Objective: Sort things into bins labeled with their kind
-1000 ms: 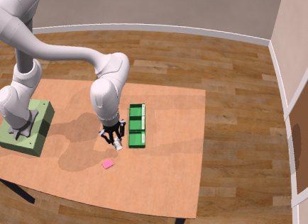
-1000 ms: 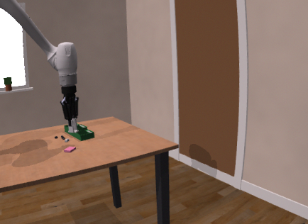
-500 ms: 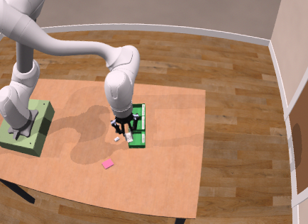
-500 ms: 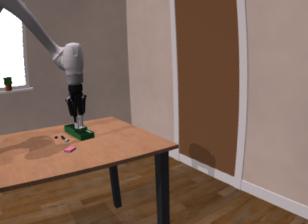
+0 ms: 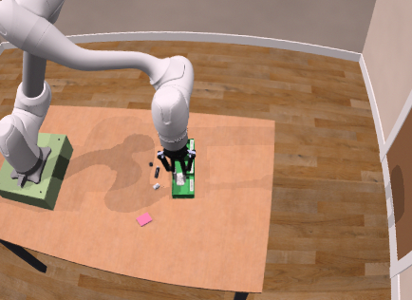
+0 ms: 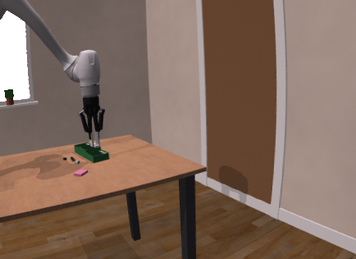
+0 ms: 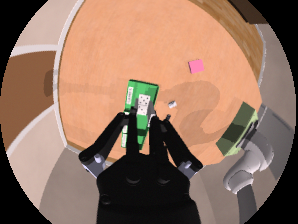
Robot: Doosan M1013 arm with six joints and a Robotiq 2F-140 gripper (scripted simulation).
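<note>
My hand is 100 mm past the small white piece, 90 mm above it and 10 mm to the left of it. Also, from my hand: white thing (30 mm below); black bar (110 mm behind, 90 mm below, 60 mm to the left); small dark piece (150 mm behind, 100 mm below, 90 mm to the left).
</note>
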